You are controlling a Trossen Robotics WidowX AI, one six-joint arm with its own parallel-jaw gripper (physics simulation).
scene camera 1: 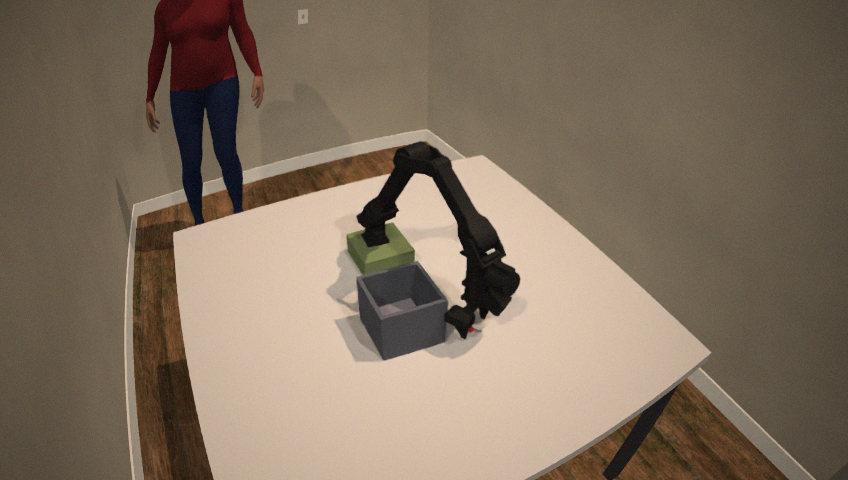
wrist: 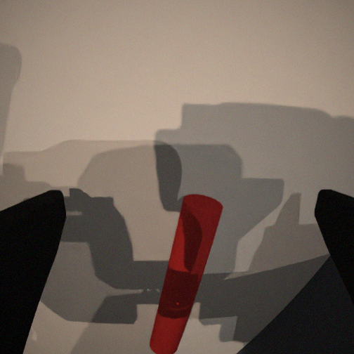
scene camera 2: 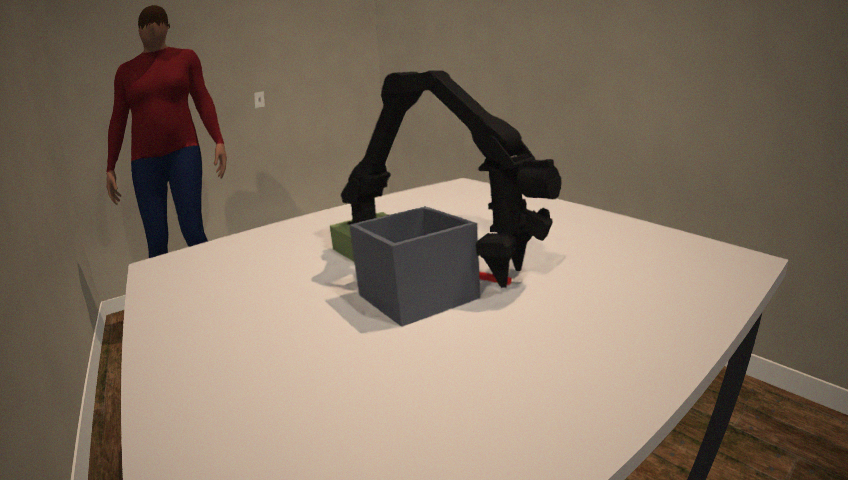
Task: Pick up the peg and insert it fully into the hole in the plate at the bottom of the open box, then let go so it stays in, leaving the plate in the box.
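Seen in the pictures: gripper, fingertip midpoint: point(scene camera 1: 473, 328) point(scene camera 2: 511, 278); arm's base at its link origin: point(scene camera 1: 375, 238).
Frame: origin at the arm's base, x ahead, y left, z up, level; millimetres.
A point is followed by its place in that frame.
The red peg point(scene camera 1: 470, 328) {x 390, y 100, z -47 mm} point(scene camera 2: 487, 277) {x 351, y 82, z -50 mm} point(wrist: 186, 272) lies flat on the table beside the box; the fingers partly hide it in both scene views. My gripper point(scene camera 1: 474, 325) {x 391, y 107, z -48 mm} point(scene camera 2: 512, 278) {x 391, y 107, z -48 mm} point(wrist: 195, 203) points down, open and empty, its fingertips low above the table on either side of the peg. In the wrist view the peg shows between the wide-apart fingers, leaning slightly from upright. The open grey box point(scene camera 1: 413, 331) {x 397, y -56, z 13 mm} point(scene camera 2: 437, 270) {x 398, y -57, z 19 mm} point(wrist: 305, 315) stands right next to the gripper. Part of the light grey plate point(scene camera 1: 398, 306) {x 290, y -48, z -1 mm} shows at the box's bottom; its hole cannot be made out.
The arm's base stands on a green block point(scene camera 1: 386, 259) {x 94, y -3, z -8 mm} point(scene camera 2: 341, 240) {x 12, y -69, z -21 mm} behind the box. The box walls rise above the fingertips, close to one finger. A person point(scene camera 1: 205, 101) point(scene camera 2: 160, 130) stands beyond the white table point(scene camera 1: 357, 416) {x 540, y -253, z -59 mm} point(scene camera 2: 297, 386) {x 470, y -344, z -59 mm}.
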